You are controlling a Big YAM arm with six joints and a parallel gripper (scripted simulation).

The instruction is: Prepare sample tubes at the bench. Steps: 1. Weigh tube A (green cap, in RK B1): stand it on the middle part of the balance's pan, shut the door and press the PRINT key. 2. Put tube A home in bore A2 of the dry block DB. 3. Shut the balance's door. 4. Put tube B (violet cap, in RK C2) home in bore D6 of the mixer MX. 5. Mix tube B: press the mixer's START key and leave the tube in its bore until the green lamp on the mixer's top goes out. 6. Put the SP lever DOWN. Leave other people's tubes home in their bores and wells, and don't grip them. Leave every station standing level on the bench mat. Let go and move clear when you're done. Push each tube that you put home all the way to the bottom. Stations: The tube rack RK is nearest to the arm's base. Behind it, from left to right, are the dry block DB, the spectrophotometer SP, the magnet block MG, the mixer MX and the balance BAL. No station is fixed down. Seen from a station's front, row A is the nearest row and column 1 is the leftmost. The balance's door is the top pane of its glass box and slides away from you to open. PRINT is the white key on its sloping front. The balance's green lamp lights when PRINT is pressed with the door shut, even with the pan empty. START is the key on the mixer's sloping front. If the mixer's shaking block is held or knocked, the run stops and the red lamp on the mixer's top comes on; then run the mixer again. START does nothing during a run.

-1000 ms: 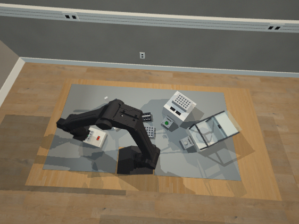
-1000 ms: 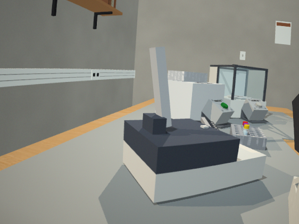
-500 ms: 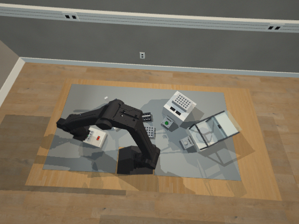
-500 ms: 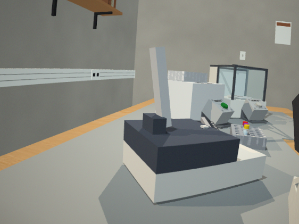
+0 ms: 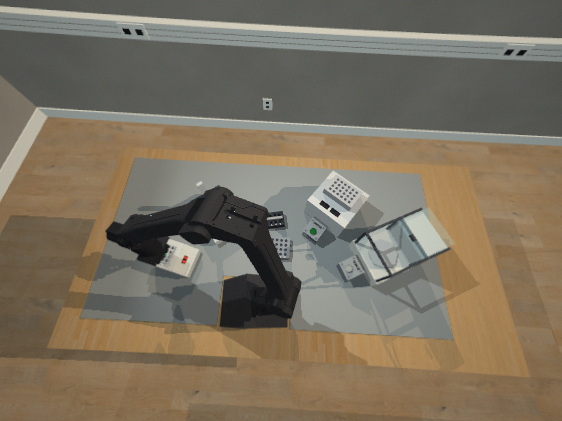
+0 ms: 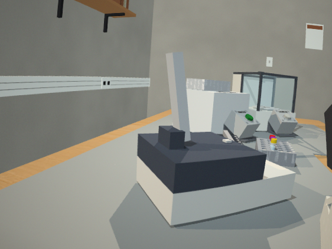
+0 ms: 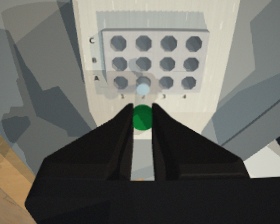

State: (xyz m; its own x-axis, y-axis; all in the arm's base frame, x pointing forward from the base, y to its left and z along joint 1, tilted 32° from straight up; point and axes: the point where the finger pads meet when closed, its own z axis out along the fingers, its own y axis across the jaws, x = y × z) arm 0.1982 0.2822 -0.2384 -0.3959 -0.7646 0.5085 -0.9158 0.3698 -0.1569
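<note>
My hand is 8 cm above the dry block and 1 cm to the left of it. Also, from my hand: SP lever (23 cm ahead, 15 cm to the right, 3 cm above); rack RK (41 cm to the right, 10 cm below, 1 cm ahead); violet-capped tube B (38 cm to the right, 9 cm below, 2 cm ahead).
</note>
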